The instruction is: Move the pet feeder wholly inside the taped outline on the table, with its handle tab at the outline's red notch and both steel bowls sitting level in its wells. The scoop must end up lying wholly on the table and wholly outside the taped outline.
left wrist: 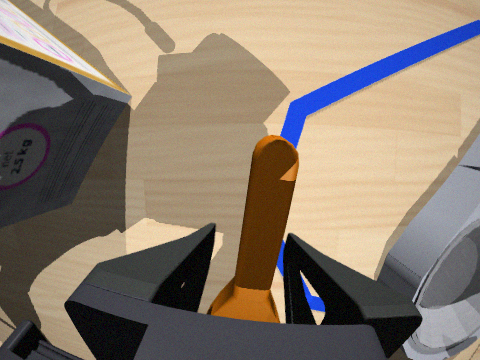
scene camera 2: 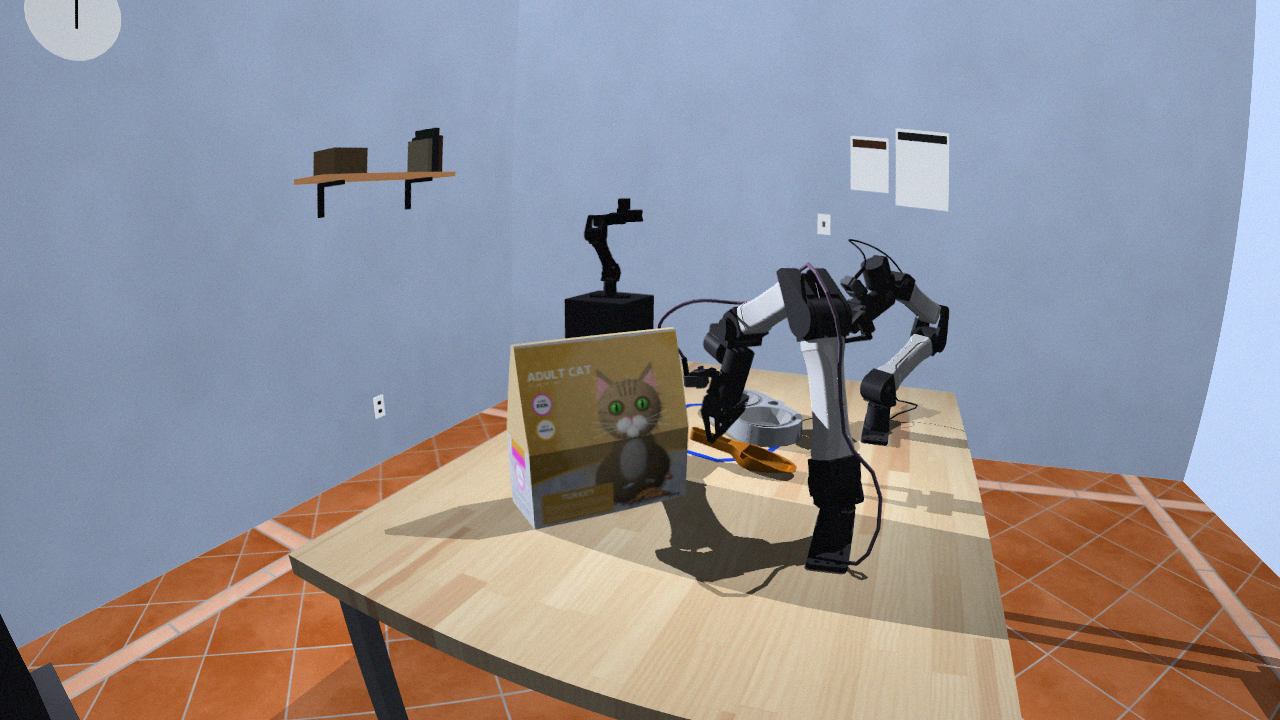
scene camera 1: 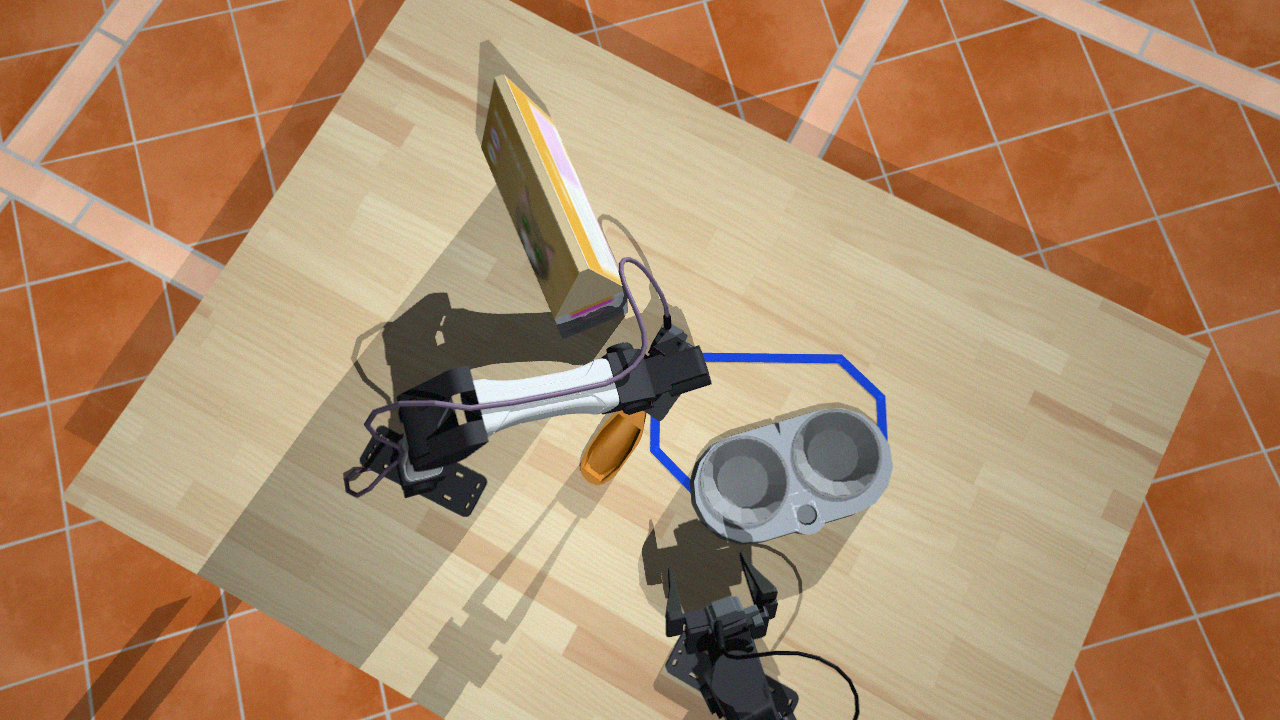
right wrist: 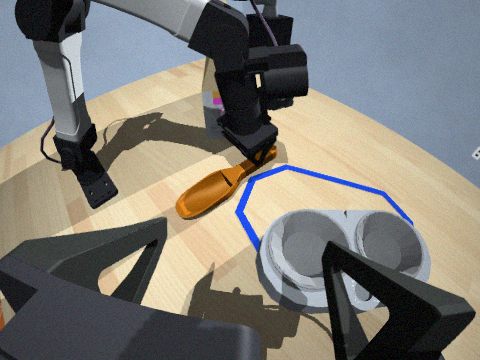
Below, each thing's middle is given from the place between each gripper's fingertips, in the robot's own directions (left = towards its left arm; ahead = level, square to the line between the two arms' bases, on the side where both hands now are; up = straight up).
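Orange scoop (scene camera 1: 619, 436): 40 mm below my left hand (scene camera 2: 714, 439) and 80 mm behind it. Cat food box (scene camera 2: 598, 424), from my left hand: 120 mm ahead, 270 mm to the left, 90 mm above. Grey pet feeder (scene camera 1: 817, 509), from my left hand: 50 mm below, 270 mm to the right. Blue taped outline (scene camera 1: 880, 398), from my left hand: 50 mm ahead, 190 mm to the right, 60 mm below.
Orange scoop, from my right hand (scene camera 1: 705, 561): 110 mm ahead, 200 mm to the left, 230 mm below. Grey pet feeder: my right hand is 190 mm short of it, 60 mm to the left of it and 240 mm above it. Cat food box, from my right hand: 320 mm ahead, 470 mm to the left, 110 mm below. Blue taped outline, from my right hand: 250 mm ahead, 10 mm to the left, 260 mm below.
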